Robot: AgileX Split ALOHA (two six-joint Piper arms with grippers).
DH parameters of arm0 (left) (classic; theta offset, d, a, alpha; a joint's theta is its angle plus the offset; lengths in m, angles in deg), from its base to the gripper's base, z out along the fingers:
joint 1: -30.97 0.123 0 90
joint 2: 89.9 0 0.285 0
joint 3: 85.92 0 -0.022 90
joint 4: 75.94 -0.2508 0 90
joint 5: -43.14 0 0.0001 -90
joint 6: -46.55 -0.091 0 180
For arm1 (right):
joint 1: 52.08 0.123 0 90
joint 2: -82.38 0 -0.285 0
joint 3: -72.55 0 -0.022 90
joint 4: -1.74 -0.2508 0 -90
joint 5: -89.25 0 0.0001 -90
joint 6: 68.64 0.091 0 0
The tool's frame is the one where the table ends.
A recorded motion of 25 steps. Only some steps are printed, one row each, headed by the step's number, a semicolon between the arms.
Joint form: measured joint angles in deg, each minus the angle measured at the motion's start. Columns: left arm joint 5, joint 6, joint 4, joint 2, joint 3, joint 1; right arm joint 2, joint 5, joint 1, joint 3, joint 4, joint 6.
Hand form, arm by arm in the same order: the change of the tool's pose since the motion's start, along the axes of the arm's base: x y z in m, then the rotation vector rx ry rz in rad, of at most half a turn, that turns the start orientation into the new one. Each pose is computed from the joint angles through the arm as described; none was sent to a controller.
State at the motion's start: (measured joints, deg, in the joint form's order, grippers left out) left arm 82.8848 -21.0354 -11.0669 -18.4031 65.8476 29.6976; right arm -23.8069 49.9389 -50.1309 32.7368 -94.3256 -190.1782
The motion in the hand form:
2: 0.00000 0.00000 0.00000 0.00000 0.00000 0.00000; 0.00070 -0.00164 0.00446 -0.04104 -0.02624 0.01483
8: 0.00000 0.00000 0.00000 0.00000 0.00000 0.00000; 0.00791 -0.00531 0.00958 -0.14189 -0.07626 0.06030
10: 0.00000 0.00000 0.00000 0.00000 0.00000 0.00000; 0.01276 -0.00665 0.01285 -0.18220 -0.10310 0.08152
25: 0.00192 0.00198 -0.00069 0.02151 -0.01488 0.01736; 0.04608 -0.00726 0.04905 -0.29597 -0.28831 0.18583
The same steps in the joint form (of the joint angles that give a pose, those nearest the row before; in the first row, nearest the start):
2: 0.00 0.00 0.00 0.00 0.00 0.00; 1.06 1.49 0.00 0.47 2.04 -0.04
8: 0.00 0.00 0.00 0.00 0.00 0.00; 1.49 4.64 0.00 2.76 7.64 -0.04
10: 0.00 0.00 0.00 0.00 0.00 0.00; 1.49 5.70 0.00 4.15 10.08 -0.04
25: -1.79 -0.11 -0.04 0.00 0.00 0.00; 1.49 5.87 -0.05 14.21 19.56 -0.04

